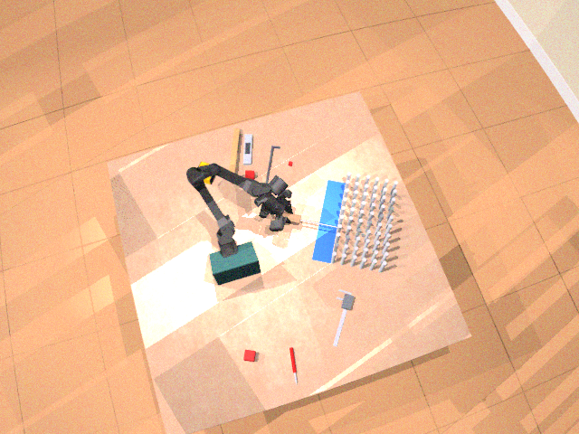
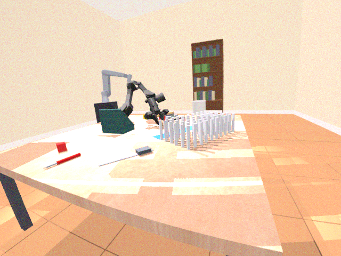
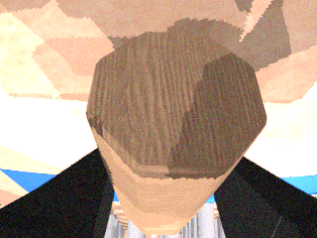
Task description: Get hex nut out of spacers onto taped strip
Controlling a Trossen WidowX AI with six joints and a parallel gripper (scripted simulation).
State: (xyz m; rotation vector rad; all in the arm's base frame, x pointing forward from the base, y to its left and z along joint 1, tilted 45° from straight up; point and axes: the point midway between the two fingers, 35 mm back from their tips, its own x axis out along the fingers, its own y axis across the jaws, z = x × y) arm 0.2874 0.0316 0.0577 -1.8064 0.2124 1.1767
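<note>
The blue taped strip is 16 cm ahead of my gripper tip, 6 cm to the right of it and 3 cm below it. Also, from my gripper tip: red-handled screwdriver (24 cm behind, 60 cm to the right, 2 cm below).
</note>
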